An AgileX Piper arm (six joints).
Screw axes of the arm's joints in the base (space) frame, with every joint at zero. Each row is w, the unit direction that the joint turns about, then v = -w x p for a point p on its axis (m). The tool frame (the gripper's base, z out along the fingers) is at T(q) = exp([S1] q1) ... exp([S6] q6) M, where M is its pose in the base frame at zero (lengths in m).
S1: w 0 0 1 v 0 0 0
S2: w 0 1 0 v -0.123 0 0
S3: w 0 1 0 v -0.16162 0 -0.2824
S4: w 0.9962 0 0.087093 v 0 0.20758 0
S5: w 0 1 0 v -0.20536 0 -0.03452
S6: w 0.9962 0 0.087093 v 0 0.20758 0
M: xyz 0.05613 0 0.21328 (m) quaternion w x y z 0.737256 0 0.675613 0
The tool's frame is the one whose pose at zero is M.
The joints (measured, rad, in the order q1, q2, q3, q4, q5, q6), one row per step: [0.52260 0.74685 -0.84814 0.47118 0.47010 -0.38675]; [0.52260 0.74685 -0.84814 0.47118 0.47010 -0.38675]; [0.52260 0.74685 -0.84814 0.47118 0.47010 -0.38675]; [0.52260 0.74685 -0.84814 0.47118 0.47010 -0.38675]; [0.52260 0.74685 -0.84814 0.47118 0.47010 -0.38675]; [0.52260 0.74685 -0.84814 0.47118 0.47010 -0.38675]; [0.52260 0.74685 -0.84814 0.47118 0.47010 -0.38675]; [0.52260 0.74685 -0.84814 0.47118 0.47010 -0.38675]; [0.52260 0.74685 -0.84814 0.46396 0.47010 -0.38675]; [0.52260 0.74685 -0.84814 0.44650 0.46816 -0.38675]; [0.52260 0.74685 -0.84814 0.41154 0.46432 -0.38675]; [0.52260 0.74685 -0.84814 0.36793 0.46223 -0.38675]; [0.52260 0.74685 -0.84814 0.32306 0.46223 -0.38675]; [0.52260 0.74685 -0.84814 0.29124 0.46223 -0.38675]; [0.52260 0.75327 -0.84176 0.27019 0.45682 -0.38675]
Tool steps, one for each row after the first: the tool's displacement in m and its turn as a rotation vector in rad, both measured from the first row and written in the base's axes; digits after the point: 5 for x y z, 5 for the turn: [0.00000 0.00000 0.00000 0.00000 0.00000 0.00000]; [0.00000 0.00000 0.00000 0.00000 0.00000 0.00000]; [0.00000 0.00000 0.00000 0.00000 0.00000 0.00000]; [0.00000 0.00000 0.00000 0.00000 0.00000 0.00000]; [0.00000 0.00000 0.00000 0.00000 0.00000 0.00000]; [0.00000 0.00000 0.00000 0.00000 0.00000 0.00000]; [0.00000 0.00000 0.00000 0.00000 0.00000 0.00000]; [0.00015 -0.00022 -0.00013 -0.00615 -0.00354 -0.00135]; [0.00061 -0.00078 -0.00029 -0.02000 -0.01353 -0.00547]; [0.00151 -0.00191 -0.00056 -0.04775 -0.03354 -0.01360]; [0.00251 -0.00330 -0.00106 -0.08377 -0.05655 -0.02250]; [0.00347 -0.00473 -0.00166 -0.12196 -0.07863 -0.03075]; [0.00415 -0.00576 -0.00204 -0.14903 -0.09429 -0.03660]; [0.00648 -0.00549 -0.00488 -0.17070 -0.09791 -0.04114]
